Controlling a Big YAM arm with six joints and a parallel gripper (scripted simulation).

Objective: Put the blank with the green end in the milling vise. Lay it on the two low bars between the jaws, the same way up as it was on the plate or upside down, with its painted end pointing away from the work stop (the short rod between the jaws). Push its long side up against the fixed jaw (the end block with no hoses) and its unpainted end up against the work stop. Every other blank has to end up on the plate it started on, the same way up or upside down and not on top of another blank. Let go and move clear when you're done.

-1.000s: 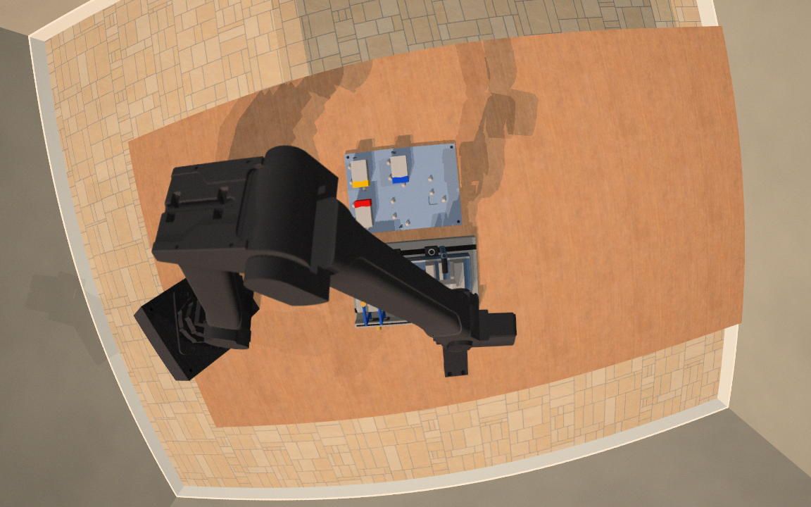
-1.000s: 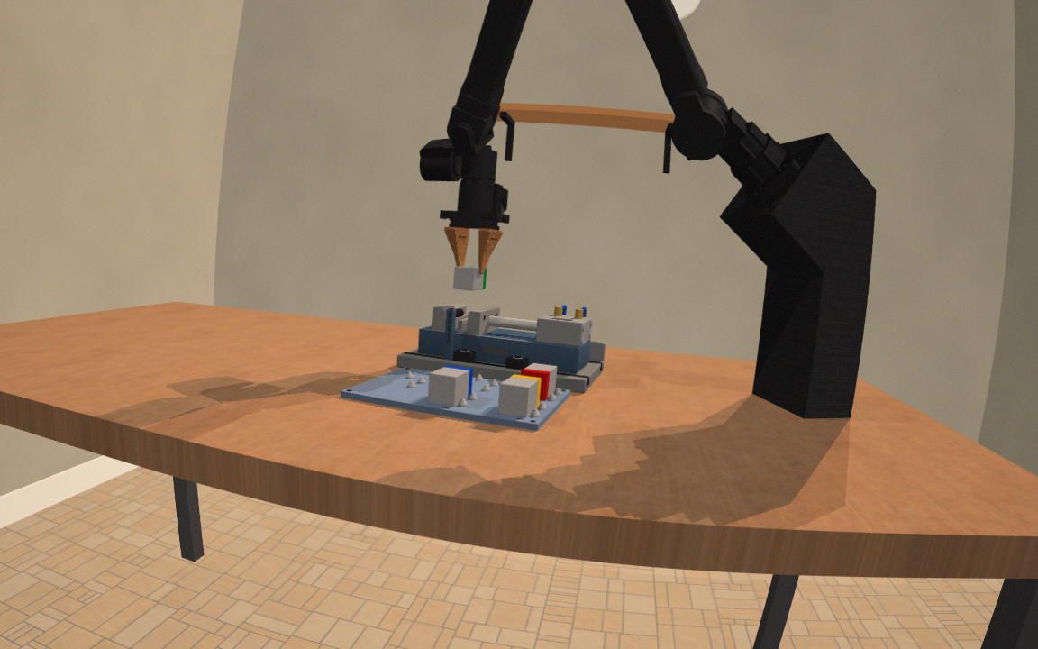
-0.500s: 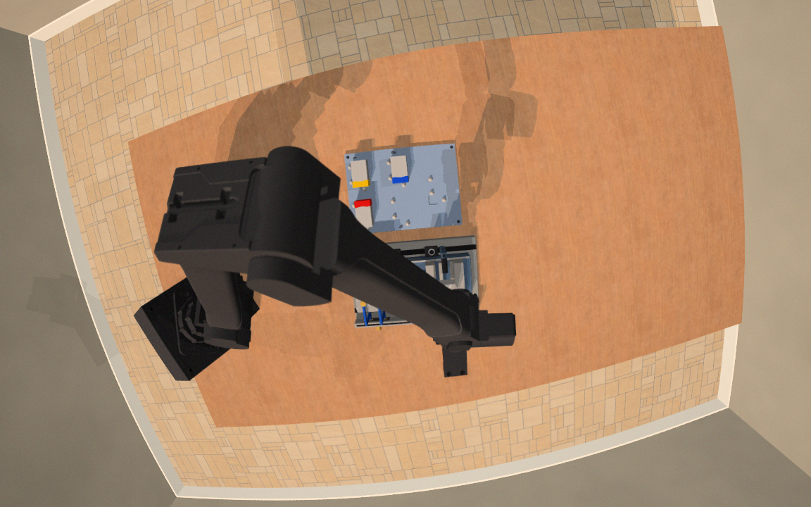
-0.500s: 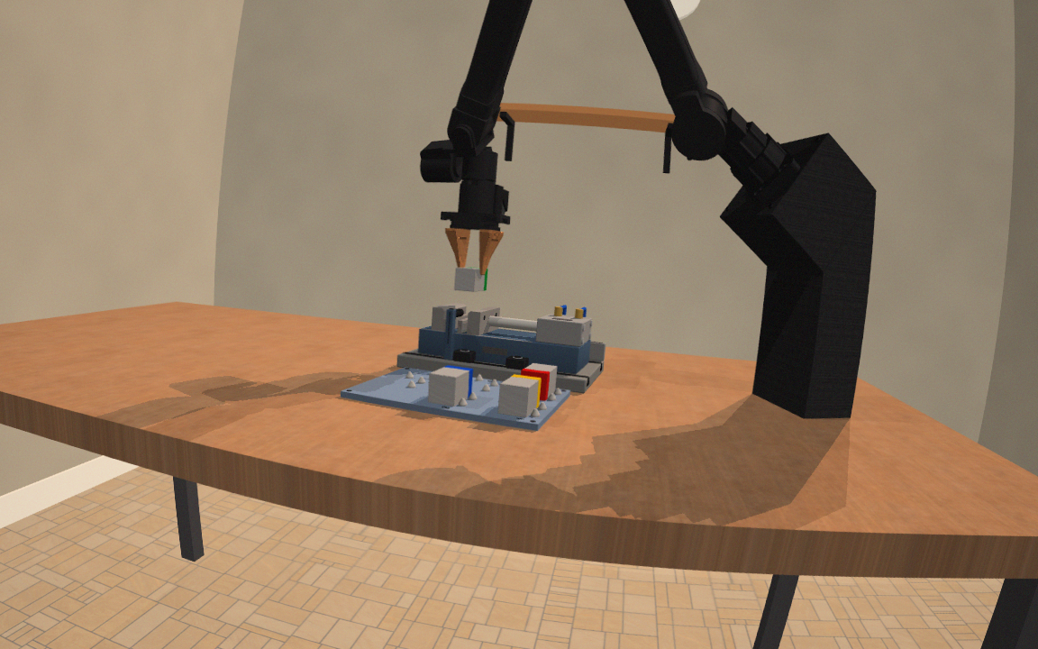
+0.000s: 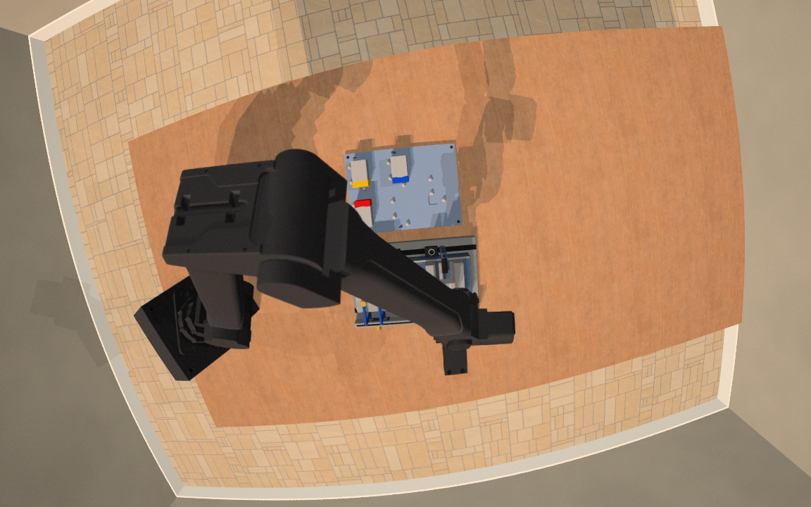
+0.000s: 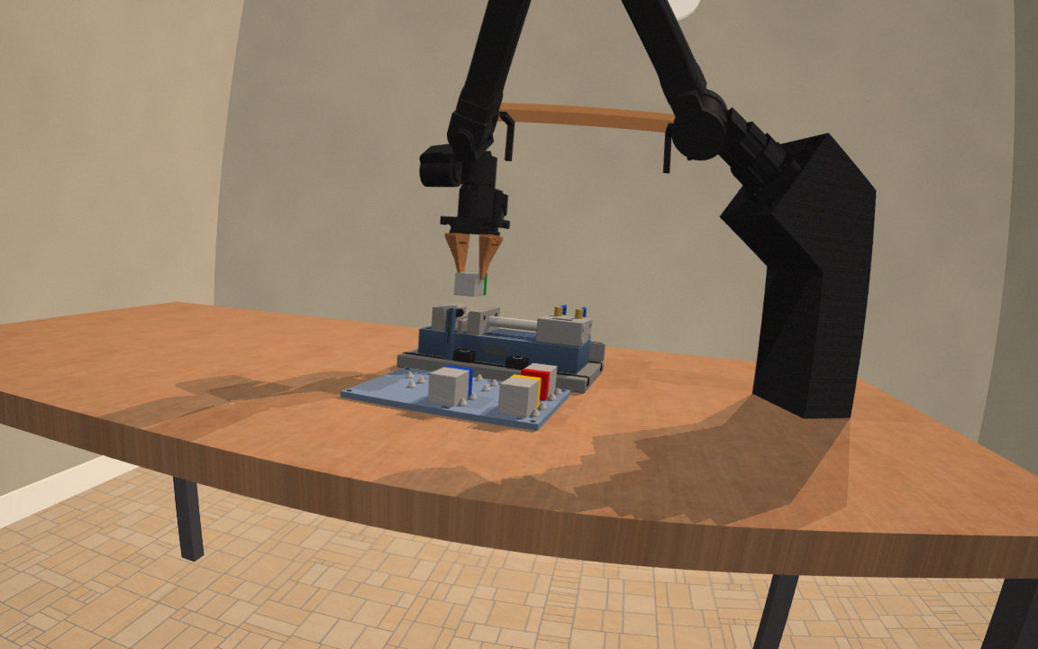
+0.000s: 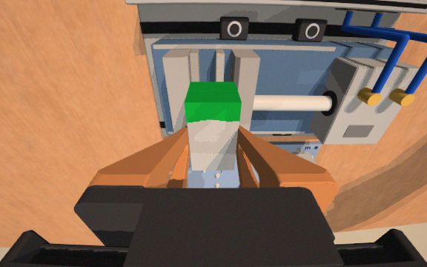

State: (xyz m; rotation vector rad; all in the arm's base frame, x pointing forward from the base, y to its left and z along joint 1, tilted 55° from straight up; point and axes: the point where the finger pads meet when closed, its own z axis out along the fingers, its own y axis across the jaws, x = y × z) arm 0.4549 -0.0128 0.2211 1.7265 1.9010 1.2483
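The fixed jaw is 70 mm below my hand, 30 mm ahead of it and 20 mm to the left of it. Also, from my hand: moving jaw: 70 mm below, 30 mm behind; then pale rod: 80 mm behind, 70 mm below, 20 mm to the right; then green-ended blank: 20 mm below.
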